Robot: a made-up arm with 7 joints.
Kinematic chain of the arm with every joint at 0, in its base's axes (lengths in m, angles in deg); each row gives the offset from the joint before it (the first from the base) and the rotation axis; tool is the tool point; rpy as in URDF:
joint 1: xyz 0 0 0.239 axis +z
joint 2: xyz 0 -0.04 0.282 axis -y
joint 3: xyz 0 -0.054 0.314 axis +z
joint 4: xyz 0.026 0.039 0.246 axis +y
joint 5: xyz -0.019 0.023 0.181 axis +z
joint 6: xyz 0 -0.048 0.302 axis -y
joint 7: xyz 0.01 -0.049 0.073 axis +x
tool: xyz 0 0 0 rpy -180 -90 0
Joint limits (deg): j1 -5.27..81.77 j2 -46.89..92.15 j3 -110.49..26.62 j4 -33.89..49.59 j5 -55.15..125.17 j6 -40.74..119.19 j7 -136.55..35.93
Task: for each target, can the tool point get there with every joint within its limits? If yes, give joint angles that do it. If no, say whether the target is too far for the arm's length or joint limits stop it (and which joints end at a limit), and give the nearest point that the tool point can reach.
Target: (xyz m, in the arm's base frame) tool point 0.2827 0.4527 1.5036
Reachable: yes | joints 67.17 -21.34 15.52 8.79 21.55 4.97 -51.47
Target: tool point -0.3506 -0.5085 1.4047
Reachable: yes | joints 42.22 53.57 -1.96 39.70 -16.09 -2.50 -122.91
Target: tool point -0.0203 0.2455 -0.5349
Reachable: no: joint limits stop it (at a limit: joint 1, joint 2, joint 4, joint 5) | nearest point -0.8466 0.0911 0.1541 | short by 1.087 m
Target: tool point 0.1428 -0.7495 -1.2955
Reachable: no: too far | nearest point -0.0046 -0.9184 0.1062 | short by 1.419 m
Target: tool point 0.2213 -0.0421 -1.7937
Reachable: no: too far | nearest point -0.0126 -0.8924 0.1126 | short by 2.100 m
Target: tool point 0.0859 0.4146 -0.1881
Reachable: no: joint limits stop it (at a limit: joint 1, joint 2, joint 4, joint 5, joint 6) | nearest point 0.1807 0.8534 0.7321 | short by 1.024 m
